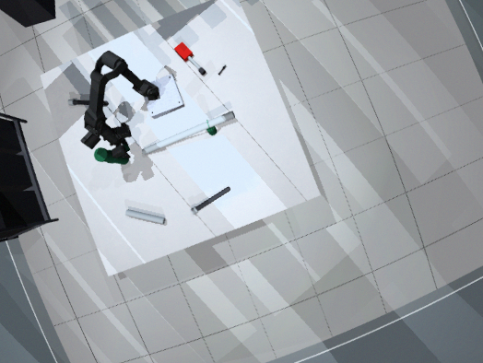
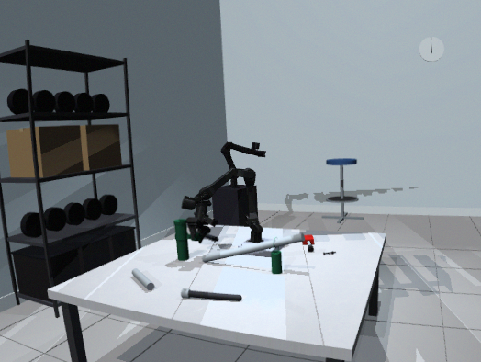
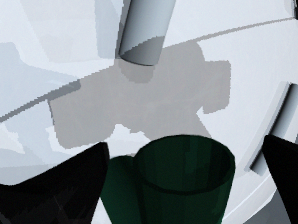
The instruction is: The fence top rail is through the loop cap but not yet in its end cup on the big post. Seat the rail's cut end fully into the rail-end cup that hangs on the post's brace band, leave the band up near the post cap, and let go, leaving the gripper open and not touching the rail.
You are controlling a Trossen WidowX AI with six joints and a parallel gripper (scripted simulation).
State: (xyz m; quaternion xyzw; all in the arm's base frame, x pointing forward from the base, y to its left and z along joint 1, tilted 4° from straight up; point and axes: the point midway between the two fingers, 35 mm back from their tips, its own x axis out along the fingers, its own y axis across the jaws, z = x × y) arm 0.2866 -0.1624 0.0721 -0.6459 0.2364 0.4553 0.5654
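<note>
The green rail-end cup lies 1 cm behind my gripper tip, 3 cm to the right of it and 2 cm above it. Also, from my gripper tip: small green post: 5 cm behind, 44 cm to the left; then small bolt: 38 cm behind, 54 cm to the left, 9 cm below; then short grey tube: 35 cm ahead, 1 cm to the right, 8 cm below.
</note>
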